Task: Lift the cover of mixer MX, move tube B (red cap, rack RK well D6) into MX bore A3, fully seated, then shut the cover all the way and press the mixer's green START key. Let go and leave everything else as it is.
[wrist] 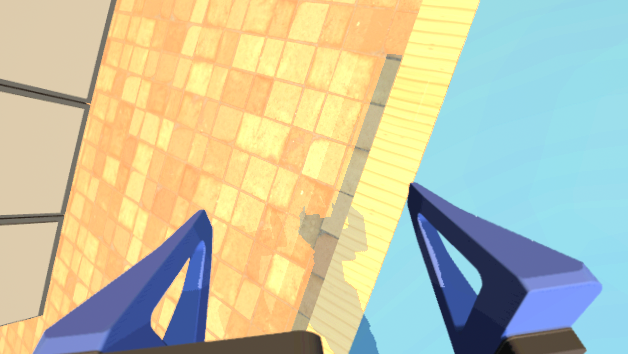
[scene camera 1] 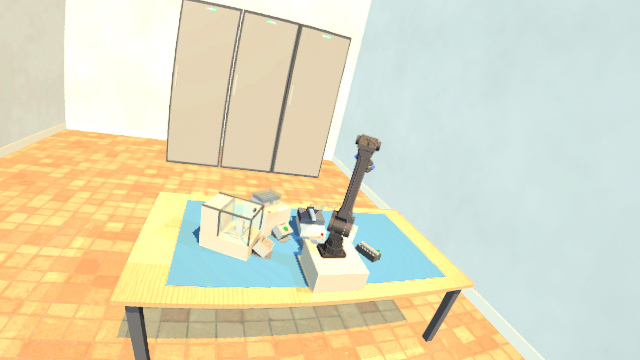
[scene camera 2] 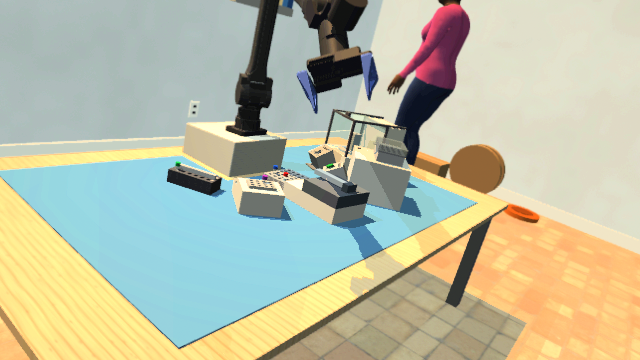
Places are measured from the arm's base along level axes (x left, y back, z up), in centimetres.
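Where they show: gripper, fingertip midpoint: (wrist: 308, 205) (scene camera 2: 341, 105); arm's base, link origin: (scene camera 1: 331, 252) (scene camera 2: 246, 132).
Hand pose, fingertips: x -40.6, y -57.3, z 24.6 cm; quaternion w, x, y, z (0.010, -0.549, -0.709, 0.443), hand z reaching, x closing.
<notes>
Things, the pixels of their top centre, and the offset from my fingertips.
- tube B, top centre: (scene camera 2: 286, 172) (scene camera 1: 322, 233) dy +34.0, dx +35.3, dz -29.8 cm
- glass-sided case, top centre: (scene camera 2: 360, 114) (scene camera 1: 243, 205) dy +37.9, dx +79.2, dz -12.9 cm
- pale block with holes, top centre: (scene camera 2: 260, 179) (scene camera 1: 346, 227) dy +30.0, dx +18.9, dz -28.2 cm
- black rack with a green-capped tube, top centre: (scene camera 2: 196, 169) (scene camera 1: 370, 247) dy +46.5, dx +11.6, dz -30.4 cm
My gripper (scene camera 1: 365, 162) (scene camera 2: 343, 106) (wrist: 308, 205) is open and empty, high above the table. A pale box with a dark cover and a bar handle, seemingly mixer MX (scene camera 1: 311, 225) (scene camera 2: 330, 196), stands on the blue mat; its cover looks shut. No label is readable, and I cannot make out its green START key or bores. A red cap, seemingly of tube B (scene camera 1: 321, 234) (scene camera 2: 285, 174), shows at a pale perforated rack beside that box, near blue and purple caps. The well is too small to tell. In the wrist view, neither mixer nor rack shows.
A glass-sided case (scene camera 1: 235, 227) (scene camera 2: 369, 118) and a tall pale box with a grey clear top (scene camera 1: 276, 215) (scene camera 2: 380, 177) stand beside the mixer. A pale block with holes (scene camera 2: 260, 197) and a black rack with a green-capped tube (scene camera 1: 368, 251) (scene camera 2: 193, 180) stand on the other side.
</notes>
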